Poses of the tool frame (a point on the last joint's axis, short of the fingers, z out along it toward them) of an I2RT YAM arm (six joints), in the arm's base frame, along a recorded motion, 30 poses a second.
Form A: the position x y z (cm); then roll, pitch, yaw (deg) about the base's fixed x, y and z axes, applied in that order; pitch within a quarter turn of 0, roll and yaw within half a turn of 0.
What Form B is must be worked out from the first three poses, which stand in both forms.
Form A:
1: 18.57, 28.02, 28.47, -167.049, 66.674, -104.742
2: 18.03, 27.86, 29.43, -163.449, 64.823, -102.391
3: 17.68, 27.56, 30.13, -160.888, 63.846, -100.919
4: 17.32, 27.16, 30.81, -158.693, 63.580, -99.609
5: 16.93, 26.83, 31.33, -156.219, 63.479, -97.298
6: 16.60, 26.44, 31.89, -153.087, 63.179, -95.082
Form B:
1: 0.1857, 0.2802, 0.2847, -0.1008, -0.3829, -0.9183, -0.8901, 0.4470, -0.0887
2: 0.1803, 0.2786, 0.2943, -0.0913, -0.4155, -0.9050, -0.8809, 0.4575, -0.1212
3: 0.1768, 0.2756, 0.3013, -0.0835, -0.4328, -0.8976, -0.8721, 0.4676, -0.1443
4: 0.1732, 0.2716, 0.3081, -0.0743, -0.4387, -0.8956, -0.8643, 0.4764, -0.1617
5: 0.1693, 0.2683, 0.3133, -0.0567, -0.4429, -0.8948, -0.8618, 0.4741, -0.1801
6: 0.1660, 0.2644, 0.3189, -0.0400, -0.4494, -0.8924, -0.8524, 0.4813, -0.2042
